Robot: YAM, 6 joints.
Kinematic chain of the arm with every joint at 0, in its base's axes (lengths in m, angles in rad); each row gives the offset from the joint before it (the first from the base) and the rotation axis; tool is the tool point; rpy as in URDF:
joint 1: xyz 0 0 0.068 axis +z
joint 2: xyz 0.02 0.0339 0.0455 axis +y
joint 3: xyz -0.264 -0.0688 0 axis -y
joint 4: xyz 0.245 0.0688 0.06 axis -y
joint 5: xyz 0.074 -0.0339 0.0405 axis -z
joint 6: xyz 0.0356 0 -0.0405 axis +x
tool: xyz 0 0 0 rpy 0 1.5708 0
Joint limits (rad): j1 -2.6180..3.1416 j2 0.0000..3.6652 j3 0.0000..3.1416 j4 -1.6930..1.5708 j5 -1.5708..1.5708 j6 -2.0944..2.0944
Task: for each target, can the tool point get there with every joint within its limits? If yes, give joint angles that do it. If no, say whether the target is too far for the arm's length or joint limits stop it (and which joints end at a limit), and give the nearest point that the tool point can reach.
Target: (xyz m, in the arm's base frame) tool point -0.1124 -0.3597 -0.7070
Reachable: no: too far | nearest point -0.0939 -0.3005 -0.3742 | short by 0.338 m
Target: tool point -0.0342 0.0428 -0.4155
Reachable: no: joint limits stop it (at a limit: joint 2) | nearest point -0.0561 0.0702 -0.3437 | short by 0.080 m
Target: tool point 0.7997 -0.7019 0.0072
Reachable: no: too far | nearest point 0.4830 -0.4239 0.0501 | short by 0.424 m
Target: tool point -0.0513 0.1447 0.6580
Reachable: yes | joints 1.7516 1.3226 1.9726 0.5338 -0.7564 0.0170
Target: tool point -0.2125 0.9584 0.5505
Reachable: no: too far | nearest point -0.1277 0.5758 0.3724 | short by 0.430 m
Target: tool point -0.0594 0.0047 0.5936
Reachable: yes | joints 0.1684 0.9373 2.3738 -1.2810 -0.4234 0.1888
